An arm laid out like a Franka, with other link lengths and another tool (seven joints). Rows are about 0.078 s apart.
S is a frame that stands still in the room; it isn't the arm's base.
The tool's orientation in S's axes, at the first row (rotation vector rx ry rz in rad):
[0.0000, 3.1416, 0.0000]
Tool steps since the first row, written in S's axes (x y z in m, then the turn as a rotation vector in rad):
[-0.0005, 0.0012, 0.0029, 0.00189, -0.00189, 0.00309]
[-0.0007, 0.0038, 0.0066, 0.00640, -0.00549, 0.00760]
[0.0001, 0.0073, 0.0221, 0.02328, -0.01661, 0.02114]
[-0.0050, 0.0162, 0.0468, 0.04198, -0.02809, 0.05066]
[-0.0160, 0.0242, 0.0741, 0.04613, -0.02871, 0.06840]
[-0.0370, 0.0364, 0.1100, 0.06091, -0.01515, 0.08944]
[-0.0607, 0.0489, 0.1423, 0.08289, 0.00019, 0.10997]
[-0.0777, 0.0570, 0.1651, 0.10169, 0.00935, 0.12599]
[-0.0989, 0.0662, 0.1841, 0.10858, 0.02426, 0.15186]
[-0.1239, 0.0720, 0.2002, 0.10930, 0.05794, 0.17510]
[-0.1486, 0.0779, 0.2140, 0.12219, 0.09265, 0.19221]
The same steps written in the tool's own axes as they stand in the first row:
[0.0005, 0.0012, -0.0029, -0.00189, -0.00189, -0.00309]
[0.0007, 0.0038, -0.0066, -0.00640, -0.00549, -0.00760]
[-0.0001, 0.0073, -0.0221, -0.02328, -0.01661, -0.02114]
[0.0050, 0.0162, -0.0468, -0.04198, -0.02809, -0.05066]
[0.0160, 0.0242, -0.0741, -0.04613, -0.02871, -0.06840]
[0.0370, 0.0364, -0.1100, -0.06091, -0.01515, -0.08944]
[0.0607, 0.0489, -0.1423, -0.08289, 0.00019, -0.10997]
[0.0777, 0.0570, -0.1651, -0.10169, 0.00935, -0.12599]
[0.0989, 0.0662, -0.1841, -0.10858, 0.02426, -0.15186]
[0.1239, 0.0720, -0.2002, -0.10930, 0.05794, -0.17510]
[0.1486, 0.0779, -0.2140, -0.12219, 0.09265, -0.19221]

